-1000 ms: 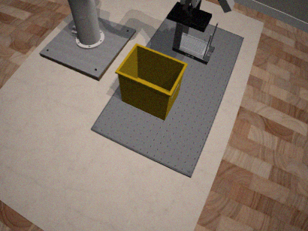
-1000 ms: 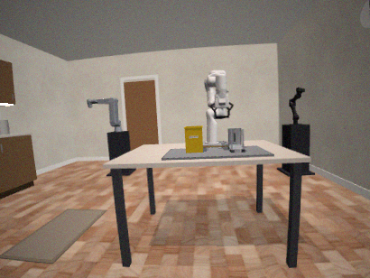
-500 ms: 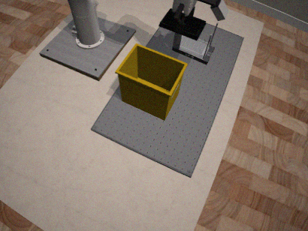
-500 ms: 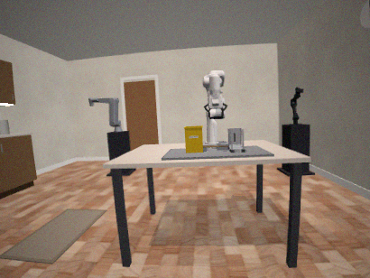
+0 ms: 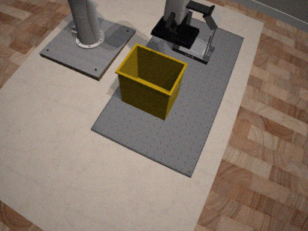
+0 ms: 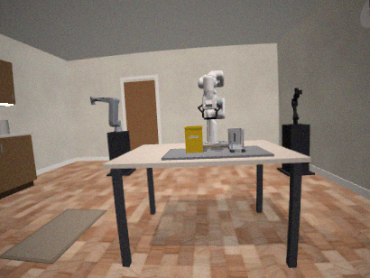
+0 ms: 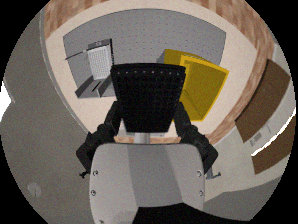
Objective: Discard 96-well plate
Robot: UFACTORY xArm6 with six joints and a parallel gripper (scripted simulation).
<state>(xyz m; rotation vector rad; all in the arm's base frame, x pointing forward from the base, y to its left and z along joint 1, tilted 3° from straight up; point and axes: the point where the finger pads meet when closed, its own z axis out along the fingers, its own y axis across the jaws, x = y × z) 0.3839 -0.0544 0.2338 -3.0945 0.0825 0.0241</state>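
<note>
Right now the yellow plastics bin W1 is 160 mm below my hand, 120 mm to the right of it and 20 mm behind it. The rest, counted from my hand: pale plate 220 mm below, 180 mm to the left, 40 mm ahead; then black 96-well plate 10 mm below.
</note>
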